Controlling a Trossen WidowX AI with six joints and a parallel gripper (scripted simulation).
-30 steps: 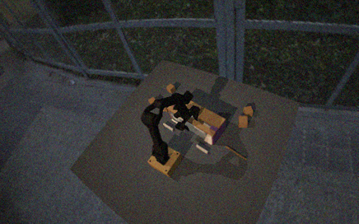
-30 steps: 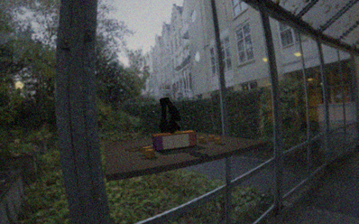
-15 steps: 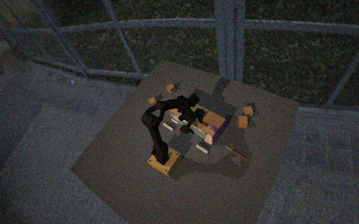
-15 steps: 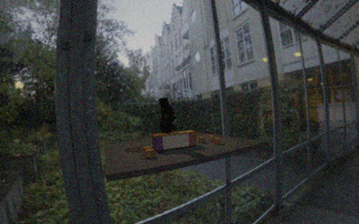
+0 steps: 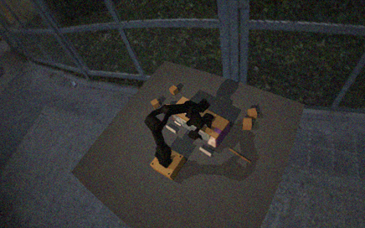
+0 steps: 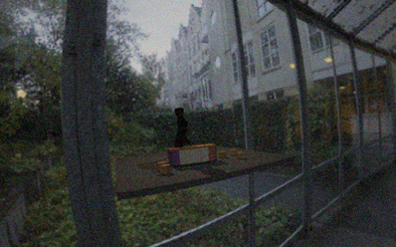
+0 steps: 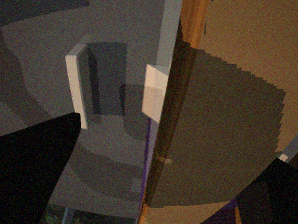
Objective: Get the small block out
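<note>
Right now the orange-brown block is 5 cm ahead of my gripper tip and 2 cm to the right of it. From my gripper tip the other things lie so: thin orange stick (24 cm to the right, 9 cm below, 2 cm ahead); then box (10 cm to the left, 4 cm ahead, 3 cm below).
</note>
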